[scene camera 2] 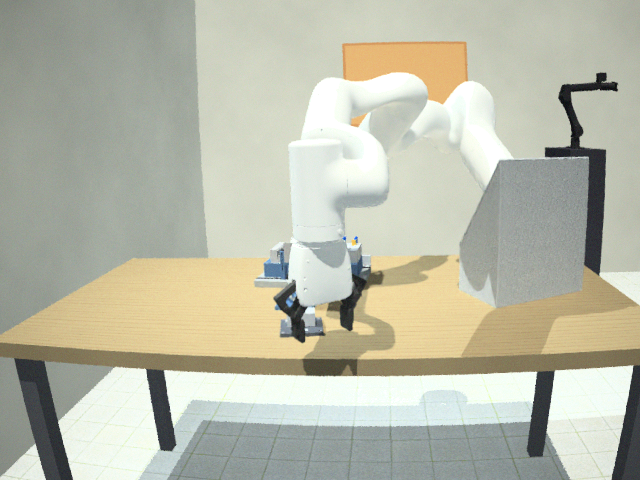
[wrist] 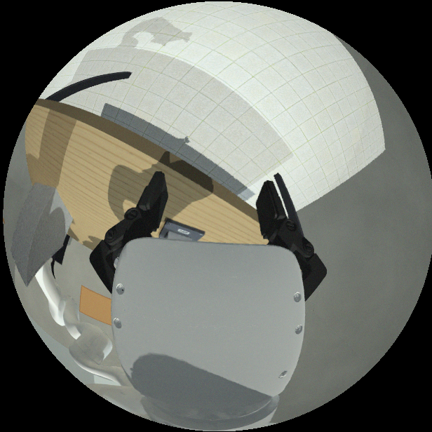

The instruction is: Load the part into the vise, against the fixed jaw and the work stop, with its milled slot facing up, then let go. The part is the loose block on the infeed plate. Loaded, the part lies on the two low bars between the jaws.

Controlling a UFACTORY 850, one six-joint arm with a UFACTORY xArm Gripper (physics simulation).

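The part (scene camera 2: 310, 316), a light grey block, sits on the dark infeed plate (scene camera 2: 313, 330) (wrist: 196, 235) near the table's front edge. In the wrist view the part is mostly hidden by the gripper body; its slot cannot be made out. My gripper (scene camera 2: 325, 333) (wrist: 213, 186) is open and empty, pointing down, with its fingers wide apart. In the scene view one finger overlaps the plate's front, and the other is to the right of the plate. The vise (scene camera 2: 275, 269), blue with light grey jaws, stands farther back, its middle hidden behind the arm.
Part of a blue stand (scene camera 2: 292, 300) shows between the infeed plate and the vise, behind a finger. A large grey block-shaped housing (scene camera 2: 540, 227) (wrist: 42, 225) stands on the right of the table (scene camera 2: 170, 310) (wrist: 90, 145). Small blue and yellow pieces (scene camera 2: 354, 241) show beside the arm.
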